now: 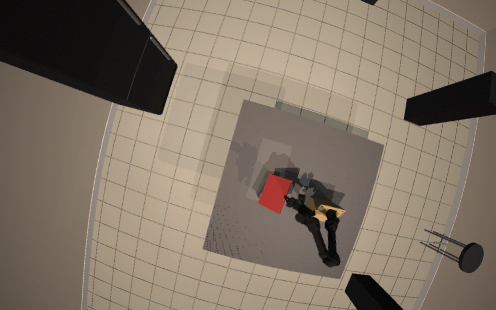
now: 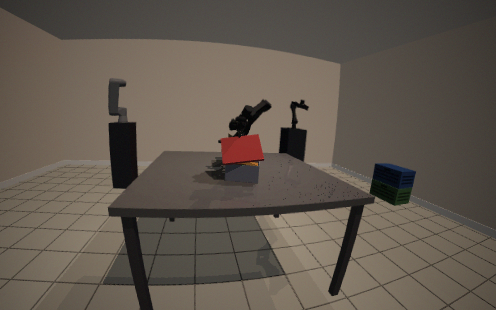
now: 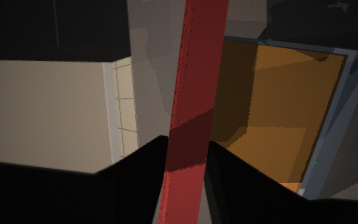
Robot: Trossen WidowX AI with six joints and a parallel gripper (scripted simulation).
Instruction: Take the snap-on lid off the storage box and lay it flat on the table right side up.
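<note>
Right now my gripper tip is 6 cm short of the red lid and 5 cm above it. From my gripper tip the other things lie so: storage box 19 cm below, 5 cm ahead, 2 cm to the left.
</note>
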